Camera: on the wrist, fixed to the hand. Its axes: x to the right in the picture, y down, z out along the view.
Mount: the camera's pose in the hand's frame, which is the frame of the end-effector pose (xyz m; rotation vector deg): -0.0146 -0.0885 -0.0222 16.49 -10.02 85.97
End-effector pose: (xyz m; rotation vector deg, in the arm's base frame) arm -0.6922 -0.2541 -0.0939 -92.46 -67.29 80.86
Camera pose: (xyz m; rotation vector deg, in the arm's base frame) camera -0.6872 -0.2345 -0.0037 114.11 -24.03 -125.20
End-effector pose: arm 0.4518 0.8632 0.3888 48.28 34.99 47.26
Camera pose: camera 0.4610 0.8245 0.3054 93.21 -11.40 114.06
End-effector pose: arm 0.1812 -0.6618 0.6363 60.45 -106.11 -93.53
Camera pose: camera 0.2286 -0.6647 0.5571 -27.92 -118.04 -30.27
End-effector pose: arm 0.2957 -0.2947 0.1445 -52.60 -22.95 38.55
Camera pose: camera 0.3297 -0.3556 0.2051 -43.95 19.20 121.40
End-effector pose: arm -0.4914 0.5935 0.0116 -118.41 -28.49 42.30
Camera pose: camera -0.4942 0.6203 0.1000 -104.26 67.77 95.52
